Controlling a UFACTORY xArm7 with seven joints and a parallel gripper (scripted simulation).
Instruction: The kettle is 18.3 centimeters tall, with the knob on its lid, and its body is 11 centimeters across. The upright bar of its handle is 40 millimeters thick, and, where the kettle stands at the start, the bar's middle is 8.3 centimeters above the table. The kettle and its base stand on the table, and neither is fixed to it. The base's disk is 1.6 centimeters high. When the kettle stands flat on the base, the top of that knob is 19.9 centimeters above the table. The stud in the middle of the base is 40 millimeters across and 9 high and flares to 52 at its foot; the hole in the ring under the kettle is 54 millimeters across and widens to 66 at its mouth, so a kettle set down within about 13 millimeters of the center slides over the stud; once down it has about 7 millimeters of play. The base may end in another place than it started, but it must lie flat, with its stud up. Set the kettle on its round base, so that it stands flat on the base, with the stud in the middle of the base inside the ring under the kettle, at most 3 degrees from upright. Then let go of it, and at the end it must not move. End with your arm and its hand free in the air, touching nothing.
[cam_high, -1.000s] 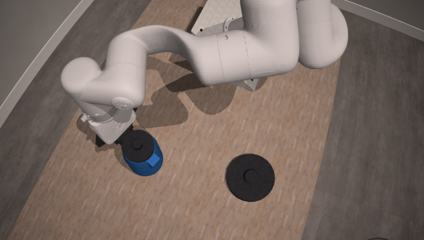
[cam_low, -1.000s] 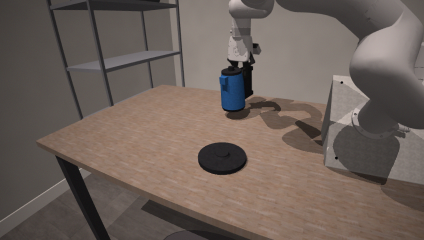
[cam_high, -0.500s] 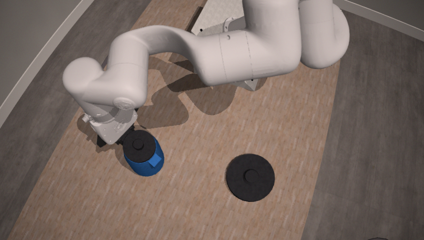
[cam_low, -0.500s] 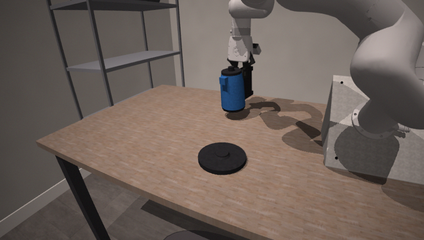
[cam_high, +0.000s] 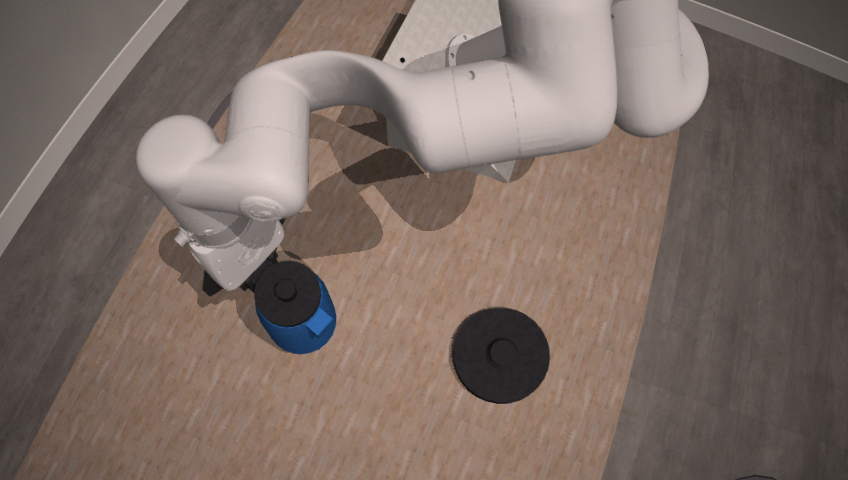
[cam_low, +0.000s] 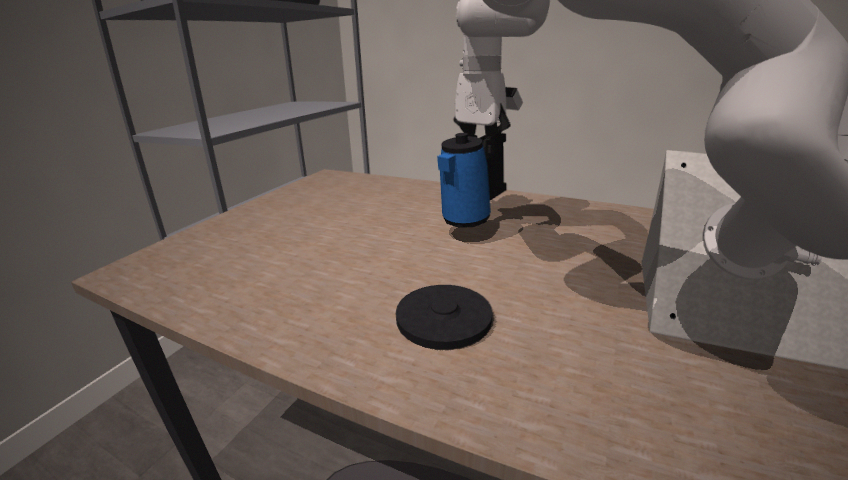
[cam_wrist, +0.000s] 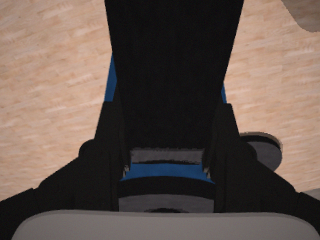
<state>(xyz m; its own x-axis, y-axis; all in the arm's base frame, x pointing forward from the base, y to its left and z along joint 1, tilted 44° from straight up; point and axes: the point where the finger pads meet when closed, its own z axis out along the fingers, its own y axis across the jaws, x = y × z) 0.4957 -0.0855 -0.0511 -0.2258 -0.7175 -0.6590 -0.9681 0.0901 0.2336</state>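
My hand is 5 cm above the blue kettle and 2 cm to the right of it. Also, from my hand: round black base (34 cm to the left, 18 cm below, 8 cm behind).
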